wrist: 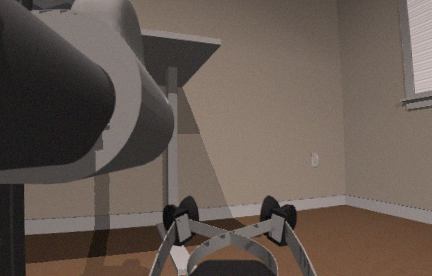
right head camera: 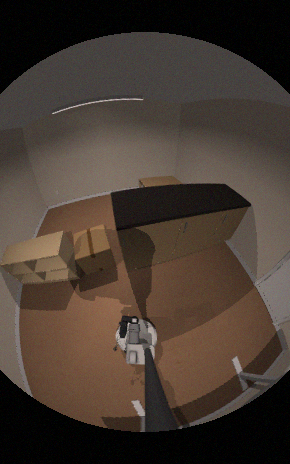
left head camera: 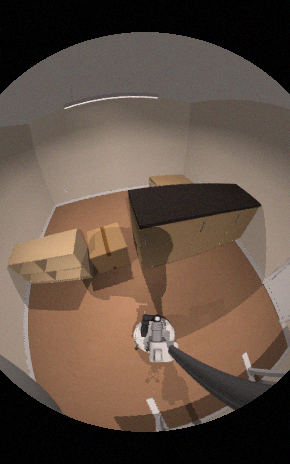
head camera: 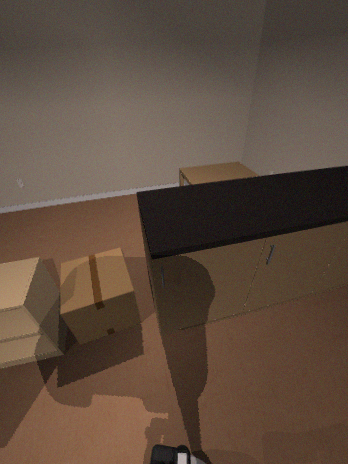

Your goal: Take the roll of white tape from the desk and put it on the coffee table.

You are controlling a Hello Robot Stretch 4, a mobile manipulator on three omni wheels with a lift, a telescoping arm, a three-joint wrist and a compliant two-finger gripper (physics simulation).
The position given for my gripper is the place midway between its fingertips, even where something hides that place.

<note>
I see my gripper (wrist: 229, 211), a cardboard box (head camera: 97, 298), a low wooden coffee table (head camera: 233, 170) and a low wooden shelf unit (left head camera: 63, 256).
The cardboard box is seen too in the right head camera view (right head camera: 92, 252) and in the left head camera view (left head camera: 107, 250). The wrist view misses the cardboard box: it is out of frame.
</note>
